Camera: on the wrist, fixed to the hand. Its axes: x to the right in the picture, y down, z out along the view.
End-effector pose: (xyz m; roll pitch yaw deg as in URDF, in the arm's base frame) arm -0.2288 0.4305 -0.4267 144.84 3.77 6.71
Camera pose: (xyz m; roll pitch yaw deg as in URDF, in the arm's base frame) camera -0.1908 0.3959 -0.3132 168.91 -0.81 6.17
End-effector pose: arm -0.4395 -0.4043 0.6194 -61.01 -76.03 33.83
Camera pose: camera -0.3282 -0.3483 0.6157 -32.32 -71.62 29.04
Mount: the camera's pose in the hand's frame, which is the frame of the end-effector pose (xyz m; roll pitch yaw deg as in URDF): 0.0262 0.0982 -0.0721 24.18 3.43 3.08
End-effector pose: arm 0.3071 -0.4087 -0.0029 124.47 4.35 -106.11
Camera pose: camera 0.3010 -0.4437 0.1165 148.60 -0.13 -105.02
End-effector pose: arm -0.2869 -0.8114 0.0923 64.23 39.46 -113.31
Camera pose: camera -0.2104 -0.9059 0.1197 91.84 38.04 -107.68
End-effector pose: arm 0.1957 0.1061 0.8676 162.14 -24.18 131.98
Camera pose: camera 0.2598 0.1415 0.9684 -172.83 -28.37 129.85
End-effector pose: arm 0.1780 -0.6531 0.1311 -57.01 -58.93 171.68
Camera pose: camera 0.0626 -0.6291 0.0908 -31.19 -54.46 169.61
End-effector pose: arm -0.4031 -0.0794 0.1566 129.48 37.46 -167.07
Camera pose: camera -0.4970 -0.0940 0.2372 154.04 32.90 -166.25
